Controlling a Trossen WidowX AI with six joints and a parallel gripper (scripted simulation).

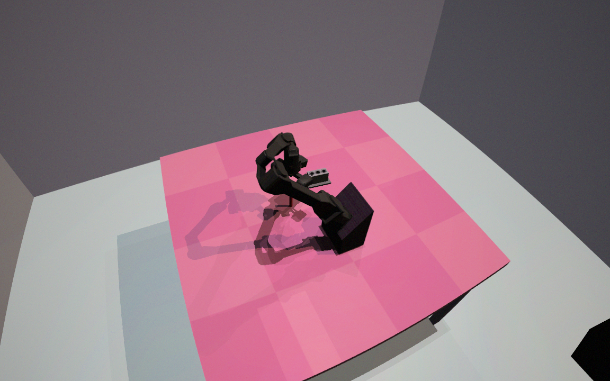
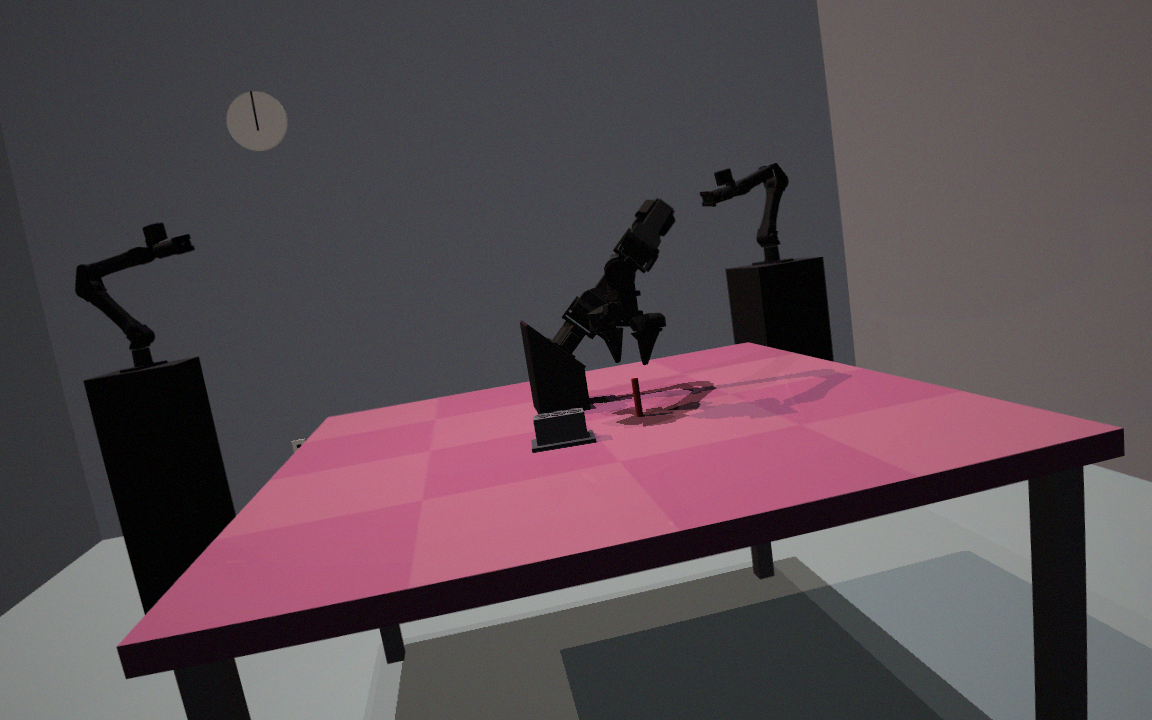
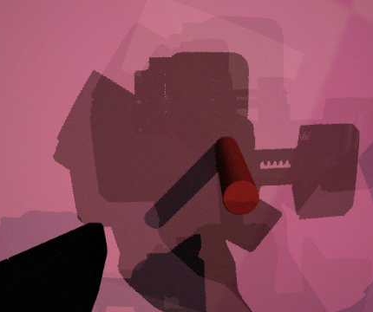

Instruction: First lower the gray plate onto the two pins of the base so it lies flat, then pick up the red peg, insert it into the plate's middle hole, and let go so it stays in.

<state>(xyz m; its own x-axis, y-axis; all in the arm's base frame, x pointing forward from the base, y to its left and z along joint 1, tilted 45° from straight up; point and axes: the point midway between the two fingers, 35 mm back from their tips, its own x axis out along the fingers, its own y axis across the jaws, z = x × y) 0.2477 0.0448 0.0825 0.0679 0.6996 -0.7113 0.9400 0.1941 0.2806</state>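
Right now my gripper tip is 7 cm above the red peg. From my gripper tip the other things lie so: gray plate: 18 cm to the right, 8 cm ahead, 7 cm below.
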